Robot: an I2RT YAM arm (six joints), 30 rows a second.
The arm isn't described. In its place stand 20 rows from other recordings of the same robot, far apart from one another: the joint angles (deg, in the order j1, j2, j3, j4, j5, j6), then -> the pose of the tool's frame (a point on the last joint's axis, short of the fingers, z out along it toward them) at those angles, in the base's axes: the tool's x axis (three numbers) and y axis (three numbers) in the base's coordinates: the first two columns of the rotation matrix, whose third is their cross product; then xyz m.
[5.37 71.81 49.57 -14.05 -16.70 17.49] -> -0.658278 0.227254 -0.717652 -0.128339 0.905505 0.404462 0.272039 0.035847 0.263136
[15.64 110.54 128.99 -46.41 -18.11 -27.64] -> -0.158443 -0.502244 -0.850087 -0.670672 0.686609 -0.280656 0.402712 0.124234 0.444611
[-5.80 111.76 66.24 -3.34 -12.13 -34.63] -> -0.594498 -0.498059 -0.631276 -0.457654 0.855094 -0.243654 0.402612 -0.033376 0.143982
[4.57 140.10 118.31 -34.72 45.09 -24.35] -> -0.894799 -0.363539 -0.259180 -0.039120 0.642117 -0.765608 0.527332 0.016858 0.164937
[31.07 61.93 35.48 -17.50 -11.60 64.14] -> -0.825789 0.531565 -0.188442 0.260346 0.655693 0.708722 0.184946 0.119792 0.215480
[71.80 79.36 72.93 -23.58 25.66 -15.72] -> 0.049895 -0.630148 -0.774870 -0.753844 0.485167 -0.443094 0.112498 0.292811 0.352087
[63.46 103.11 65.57 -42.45 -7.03 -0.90] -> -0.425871 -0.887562 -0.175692 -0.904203 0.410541 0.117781 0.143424 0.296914 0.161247
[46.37 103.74 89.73 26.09 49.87 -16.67] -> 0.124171 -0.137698 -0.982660 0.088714 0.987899 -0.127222 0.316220 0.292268 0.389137
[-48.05 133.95 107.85 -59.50 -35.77 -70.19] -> -0.765407 -0.290359 -0.574321 -0.432721 0.892773 0.125337 0.321327 -0.326368 0.147082
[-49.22 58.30 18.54 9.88 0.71 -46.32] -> -0.777389 -0.205916 -0.594360 0.292441 0.718257 -0.631336 0.132267 -0.154017 0.172945
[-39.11 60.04 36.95 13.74 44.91 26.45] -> 0.326884 0.140796 -0.934517 0.940086 0.052925 0.336806 0.166456 -0.167715 0.285216
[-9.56 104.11 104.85 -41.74 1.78 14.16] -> -0.581027 0.345812 -0.736764 0.341634 0.925260 0.164866 0.405371 -0.069393 0.360803
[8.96 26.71 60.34 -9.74 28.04 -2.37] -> 0.387825 0.024199 -0.921415 0.303402 0.940596 0.152405 0.053303 -0.008537 0.460501
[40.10 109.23 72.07 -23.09 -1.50 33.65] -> -0.915129 -0.046447 -0.400476 -0.176288 0.939445 0.293881 0.299880 0.253742 0.167454
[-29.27 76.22 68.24 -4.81 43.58 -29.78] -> -0.634787 -0.056666 -0.770606 0.720483 0.316950 -0.616804 0.254396 -0.170719 0.373218
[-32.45 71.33 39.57 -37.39 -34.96 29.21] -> -0.557708 0.828570 -0.049341 0.618453 0.454455 0.641083 0.189934 -0.096595 0.189247
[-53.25 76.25 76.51 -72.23 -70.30 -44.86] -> -0.470824 0.233101 -0.850875 -0.333451 0.845900 0.416250 0.163629 -0.163108 0.349269
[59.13 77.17 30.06 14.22 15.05 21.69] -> -0.523894 -0.180803 -0.832373 -0.563275 0.806575 0.179325 0.142922 0.221075 0.173392
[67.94 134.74 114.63 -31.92 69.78 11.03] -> -0.310411 -0.589917 -0.745415 -0.044931 0.792378 -0.608373 0.222361 0.459763 0.205092
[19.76 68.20 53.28 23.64 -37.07 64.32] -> -0.686635 0.517419 -0.510696 -0.488476 0.191922 0.851209 0.251897 0.113292 0.369044
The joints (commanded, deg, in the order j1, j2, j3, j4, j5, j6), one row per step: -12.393 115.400 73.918 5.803 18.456 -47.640; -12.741 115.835 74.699 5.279 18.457 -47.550; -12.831 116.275 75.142 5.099 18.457 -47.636; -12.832 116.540 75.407 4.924 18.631 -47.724; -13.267 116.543 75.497 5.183 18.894 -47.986; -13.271 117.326 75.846 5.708 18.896 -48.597; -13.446 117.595 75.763 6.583 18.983 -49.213; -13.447 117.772 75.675 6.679 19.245 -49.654; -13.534 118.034 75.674 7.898 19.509 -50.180; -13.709 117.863 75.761 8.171 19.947 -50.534; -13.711 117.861 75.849 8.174 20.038 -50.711; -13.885 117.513 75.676 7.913 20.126 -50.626; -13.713 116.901 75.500 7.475 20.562 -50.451; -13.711 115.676 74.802 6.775 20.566 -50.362; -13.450 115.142 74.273 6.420 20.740 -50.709; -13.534 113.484 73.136 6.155 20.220 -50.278; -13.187 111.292 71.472 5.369 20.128 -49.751; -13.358 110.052 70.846 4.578 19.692 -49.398; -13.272 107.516 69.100 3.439 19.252 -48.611; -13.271 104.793 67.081 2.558 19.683 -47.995
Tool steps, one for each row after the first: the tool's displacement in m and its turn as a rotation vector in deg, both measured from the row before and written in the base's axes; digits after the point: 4 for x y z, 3 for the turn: 0.0016 -0.0031 0.0002 0.100 0.131 -0.399; 0.0014 -0.0010 -0.0011 -0.019 0.214 -0.042; 0.0008 -0.0003 -0.0008 -0.121 0.236 -0.092; -0.0004 -0.0036 0.0009 -0.405 -0.175 -0.502; 0.0024 -0.0006 -0.0032 -0.433 0.212 0.333; 0.0005 -0.0016 -0.0011 -0.585 -0.193 0.093; -0.0001 -0.0001 -0.0016 -0.405 0.419 0.026; 0.0012 -0.0012 -0.0001 -0.725 -0.630 -0.019; -0.0001 -0.0017 0.0022 -0.604 -0.277 -0.350; 0.0002 -0.0001 0.0005 -0.191 0.013 0.015; -0.0015 -0.0011 0.0013 0.030 0.051 -0.292; -0.0013 0.0015 0.0030 -0.118 -0.032 -0.281; -0.0041 0.0010 0.0043 0.099 0.122 -0.048; -0.0020 0.0025 0.0006 -0.245 0.545 0.300; -0.0055 0.0010 0.0055 0.514 -0.542 0.118; -0.0076 0.0046 0.0055 0.466 -0.032 0.144; -0.0044 0.0000 0.0041 0.520 -0.064 0.000; -0.0094 0.0031 0.0063 0.857 -0.114 0.024; -0.0108 0.0023 0.0061 0.215 -0.080 -0.685
